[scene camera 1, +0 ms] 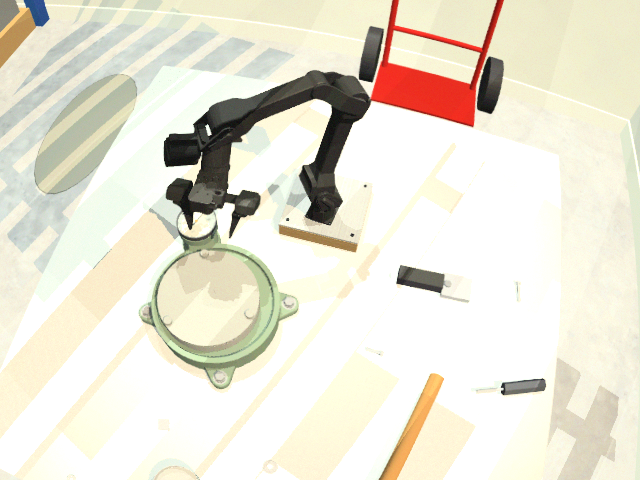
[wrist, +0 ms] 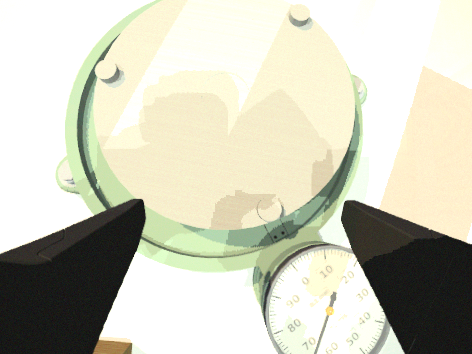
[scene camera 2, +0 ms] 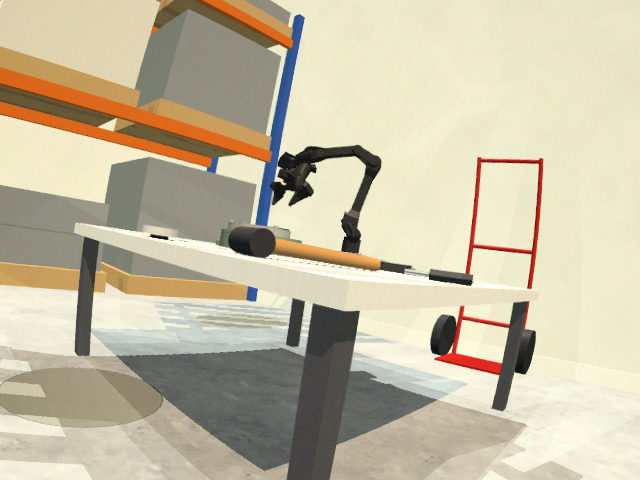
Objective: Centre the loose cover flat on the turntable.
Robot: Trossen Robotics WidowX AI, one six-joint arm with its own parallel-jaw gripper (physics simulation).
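Frame: origin at the arm's base, x ahead, y left, z up, level; millimetres.
Seen in the pictures: gripper, fingertip midpoint: (scene camera 1: 210,233) (wrist: 244,209) (scene camera 2: 280,205); arm's base, link origin: (scene camera 1: 322,211).
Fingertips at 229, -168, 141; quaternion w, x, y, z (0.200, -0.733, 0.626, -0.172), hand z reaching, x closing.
Observation:
Offsets run from my fingertips to a thing's top centre, as dx, dy, dz. "pt": to the spot under its first point.
The loose cover @[+96, +26, -85] (scene camera 1: 206,320) (wrist: 200,150), a round beige disc with three small knobs, lies on the green round turntable (scene camera 1: 258,356) (wrist: 72,125). It looks about level. It sits off centre: in the wrist view the green rim shows wider at the left than at the right, where the disc comes close to the rim. In scene camera 2 the cover is partly hidden behind a mallet head. My gripper (scene camera 1: 210,232) (scene camera 2: 282,204) (wrist: 244,209) is open and empty. It hangs above the table, high over the side of the turntable where the dial gauge is, touching nothing.
The dial gauge @[pt -56, -54, -79] (scene camera 1: 204,224) (wrist: 345,310) adjoins the turntable. The arm stands on a wooden board (scene camera 1: 315,237). A mallet @[+265, +523, -120] (scene camera 1: 413,423) (scene camera 2: 320,253), a scraper @[-162, +477, -152] (scene camera 1: 421,279), a screwdriver @[+35, +729, -153] (scene camera 1: 523,386) (scene camera 2: 450,276) and a pale round dish @[+508, +126, -150] (scene camera 1: 175,475) (scene camera 2: 160,230) lie on the table.

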